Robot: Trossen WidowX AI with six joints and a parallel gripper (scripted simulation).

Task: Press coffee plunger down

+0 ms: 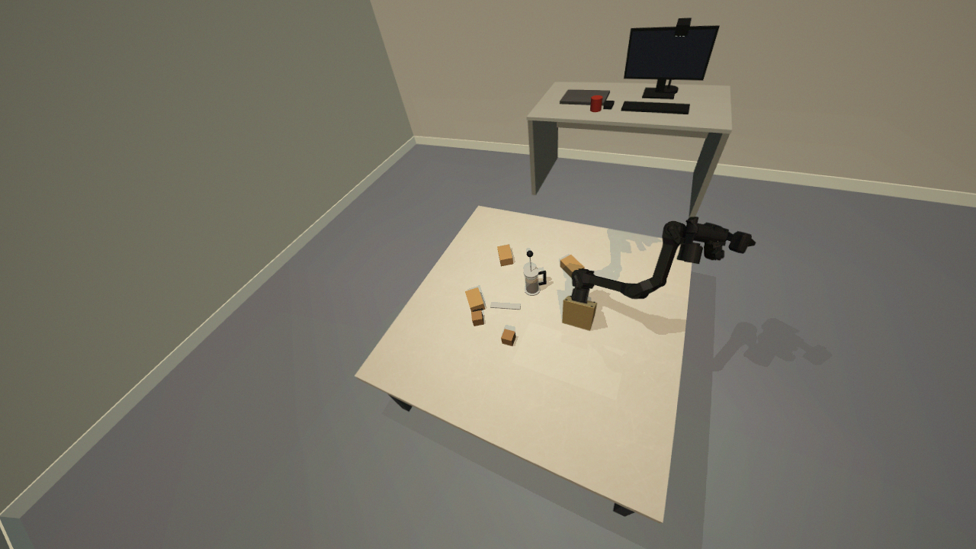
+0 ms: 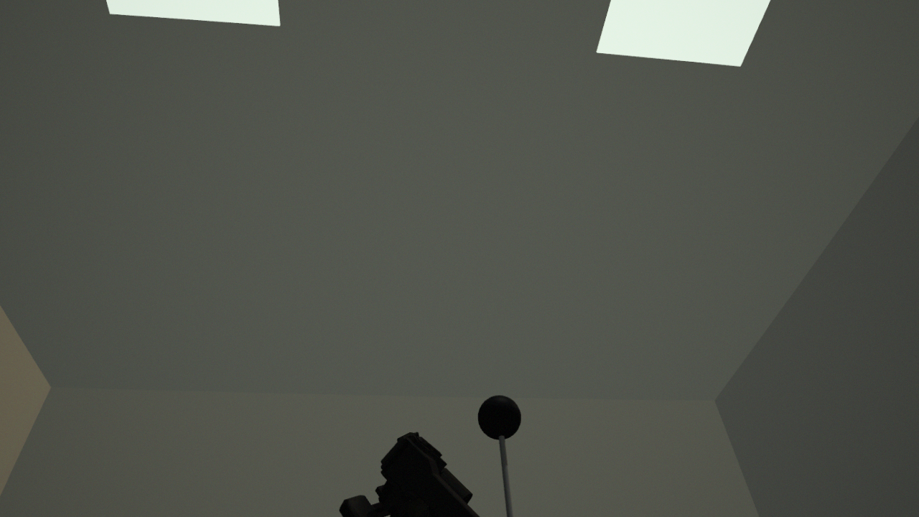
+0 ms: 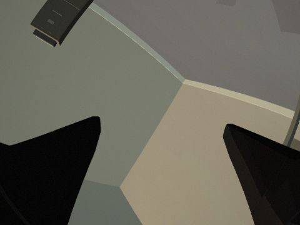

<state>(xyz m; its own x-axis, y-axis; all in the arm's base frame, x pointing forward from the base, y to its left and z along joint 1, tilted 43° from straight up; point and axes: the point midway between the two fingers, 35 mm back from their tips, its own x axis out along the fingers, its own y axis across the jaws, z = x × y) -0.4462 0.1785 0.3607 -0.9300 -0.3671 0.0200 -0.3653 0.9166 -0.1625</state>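
The coffee press is 740 mm ahead of my gripper tip and 340 mm below it. Also, from my gripper tip: flat grey strip 860 mm ahead, 460 mm below, 140 mm to the left.
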